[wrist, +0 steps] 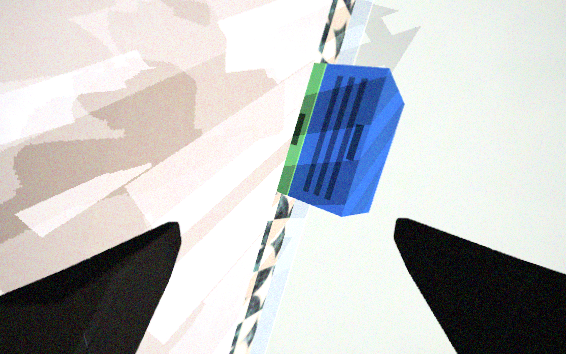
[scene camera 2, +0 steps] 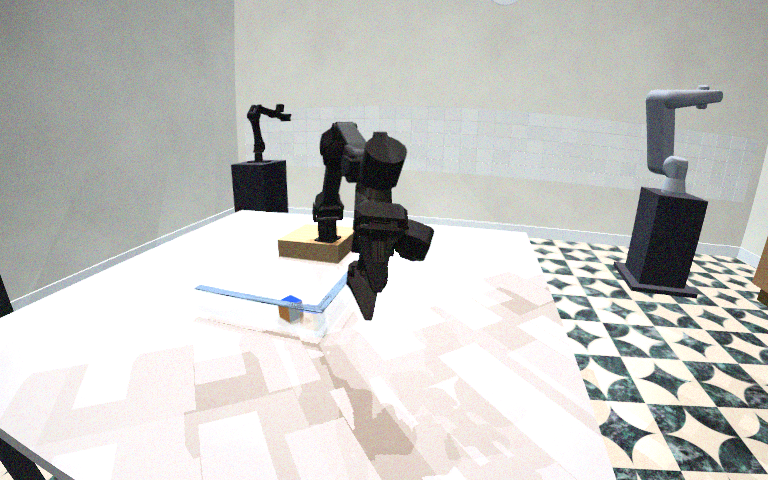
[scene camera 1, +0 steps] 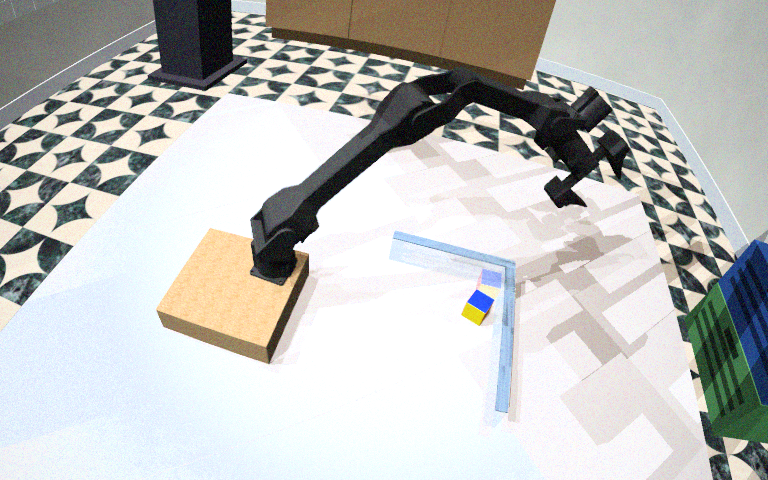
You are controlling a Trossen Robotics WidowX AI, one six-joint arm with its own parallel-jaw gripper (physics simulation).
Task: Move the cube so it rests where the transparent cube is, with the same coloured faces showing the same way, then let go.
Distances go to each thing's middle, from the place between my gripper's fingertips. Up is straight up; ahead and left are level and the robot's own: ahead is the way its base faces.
Right now my hand is 25 cm past the L-shaped rail (scene camera 1: 405,248), 33 cm to the left of it and 15 cm above it.
